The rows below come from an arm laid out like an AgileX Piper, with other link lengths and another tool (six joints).
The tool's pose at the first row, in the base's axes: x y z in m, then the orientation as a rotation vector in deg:
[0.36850, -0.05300, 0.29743, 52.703, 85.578, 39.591]
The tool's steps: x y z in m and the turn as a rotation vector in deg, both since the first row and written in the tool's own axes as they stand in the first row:
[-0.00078, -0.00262, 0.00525, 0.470, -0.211, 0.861]
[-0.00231, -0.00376, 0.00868, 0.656, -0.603, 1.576]
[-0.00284, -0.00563, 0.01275, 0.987, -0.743, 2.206]
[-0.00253, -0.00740, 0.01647, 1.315, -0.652, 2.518]
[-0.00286, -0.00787, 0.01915, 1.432, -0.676, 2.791]
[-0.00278, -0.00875, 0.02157, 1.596, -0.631, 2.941]
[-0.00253, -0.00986, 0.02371, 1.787, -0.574, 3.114]
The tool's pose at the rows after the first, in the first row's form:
[0.37327, -0.05545, 0.29492, 53.798, 85.292, 39.775]
[0.37647, -0.05763, 0.29430, 54.599, 84.763, 39.948]
[0.38020, -0.05938, 0.29245, 55.387, 84.553, 40.097]
[0.38359, -0.06033, 0.29030, 55.867, 84.666, 40.146]
[0.38616, -0.06108, 0.28972, 56.180, 84.594, 40.249]
[0.38842, -0.06167, 0.28861, 56.416, 84.652, 40.269]
[0.39035, -0.06220, 0.28726, 56.688, 84.724, 40.293]

